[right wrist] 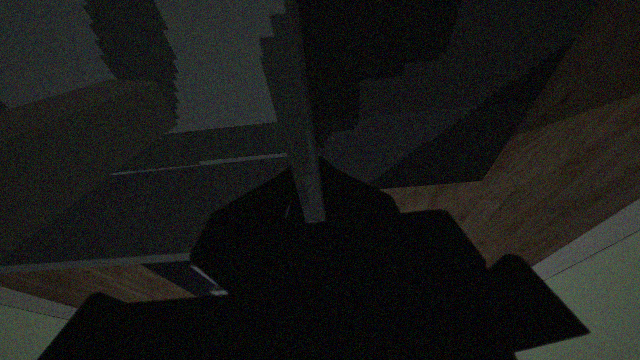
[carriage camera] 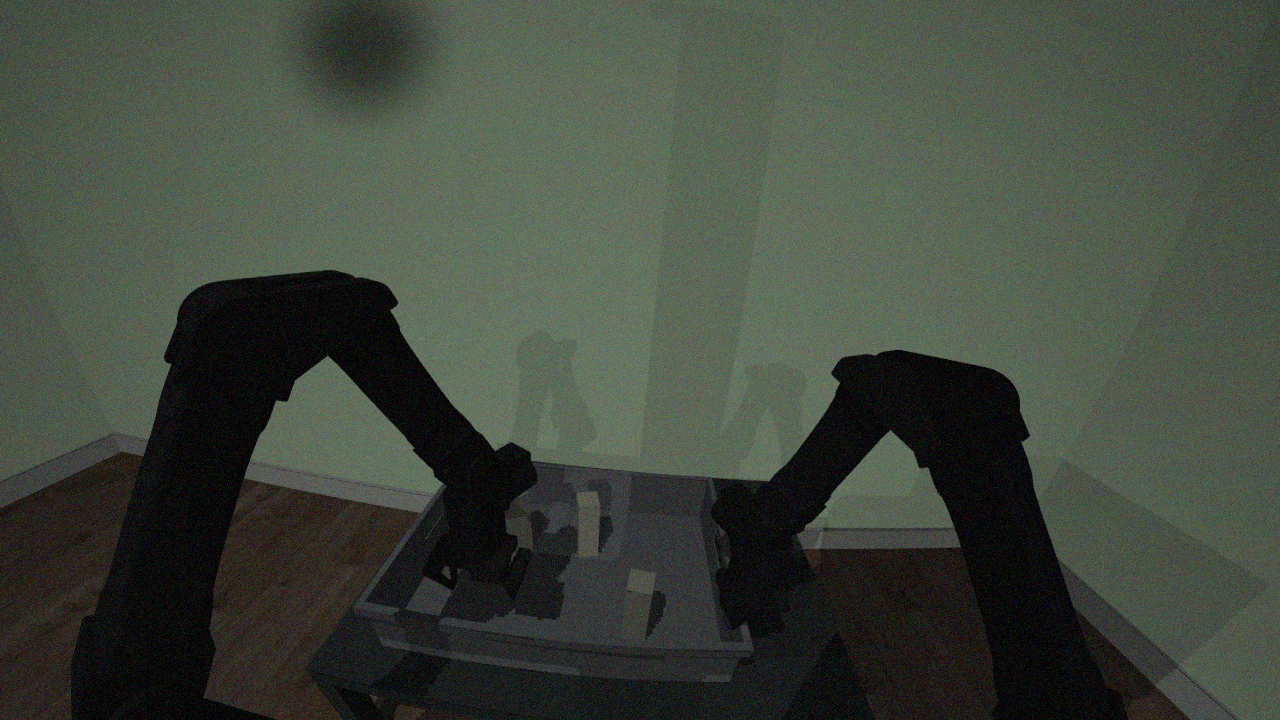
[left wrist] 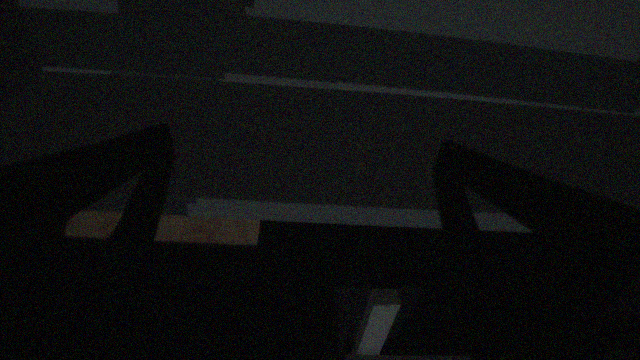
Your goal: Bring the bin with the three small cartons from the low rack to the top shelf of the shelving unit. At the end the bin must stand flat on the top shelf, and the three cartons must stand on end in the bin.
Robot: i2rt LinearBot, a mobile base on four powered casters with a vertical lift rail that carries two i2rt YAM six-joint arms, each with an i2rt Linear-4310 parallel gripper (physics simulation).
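Frame: origin at the left arm's base, x ahead, y left, z up, level; metres.
Where they show: left gripper, fingertip midpoint: (carriage camera: pixel 484 591) (left wrist: pixel 308 148); right gripper, fingertip midpoint: (right wrist: pixel 311 165) (carriage camera: pixel 736 626).
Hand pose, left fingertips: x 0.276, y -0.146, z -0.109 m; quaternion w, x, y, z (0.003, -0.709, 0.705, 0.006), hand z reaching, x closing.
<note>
Each offset is from my left fingertips to the top centre of the thing. "spot": to the spot under its first point. Level surfaces: height alone.
The grey bin {0.107 m right, 0.149 m ahead, 0.014 m down} (carriage camera: pixel 680 664) (left wrist: pixel 500 20) stands on the dark low rack (carriage camera: pixel 572 701). Two pale cartons {0.130 m right, 0.214 m ahead, 0.015 m up} (carriage camera: pixel 588 523) {0.240 m right, 0.040 m ahead, 0.012 m up} (carriage camera: pixel 638 604) stand on end in it, and a third carton {spot: 0.001 m left, 0.176 m ahead, 0.053 m down} (carriage camera: pixel 520 530) is partly hidden behind my left gripper. A carton {spot: 0.262 m right, 0.045 m ahead, 0.053 m down} (right wrist: pixel 85 135) also shows large in the right wrist view. My left gripper (carriage camera: pixel 477 586) (left wrist: pixel 308 148) is open and empty, low over the front left part of the bin. My right gripper (carriage camera: pixel 742 608) (right wrist: pixel 311 165) is shut on the bin's right wall near the front corner. The shelving unit does not show.
A green wall (carriage camera: pixel 895 223) rises behind the low rack, with a pale skirting board (carriage camera: pixel 904 538) at its foot. Brown wooden floor {0.439 m down} (carriage camera: pixel 295 573) (right wrist: pixel 550 150) lies on both sides of the rack. Shadows of the arms fall on the wall and in the bin.
</note>
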